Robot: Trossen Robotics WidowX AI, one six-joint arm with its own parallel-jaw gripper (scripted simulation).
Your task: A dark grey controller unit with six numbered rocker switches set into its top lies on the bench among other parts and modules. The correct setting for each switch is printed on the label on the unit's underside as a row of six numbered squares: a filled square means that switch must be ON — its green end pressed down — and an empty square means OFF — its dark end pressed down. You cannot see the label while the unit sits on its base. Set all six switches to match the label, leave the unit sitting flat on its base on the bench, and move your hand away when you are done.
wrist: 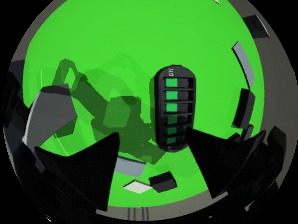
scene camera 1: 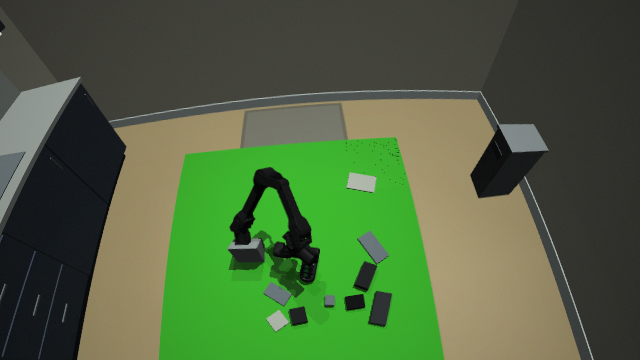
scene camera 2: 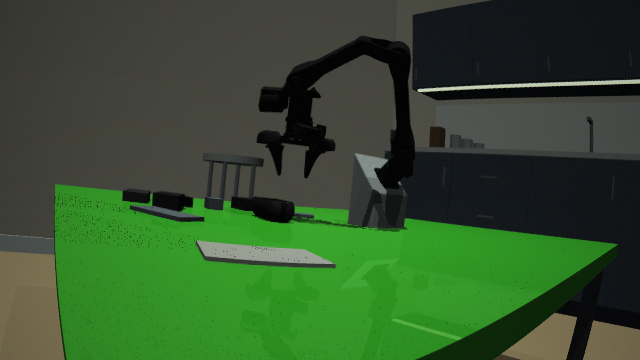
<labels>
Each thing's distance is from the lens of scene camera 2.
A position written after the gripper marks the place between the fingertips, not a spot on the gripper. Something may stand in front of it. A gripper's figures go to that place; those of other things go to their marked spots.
gripper (scene camera 2: pixel 292 176): 104 cm
light plate (scene camera 2: pixel 212 251): 47 cm
</labels>
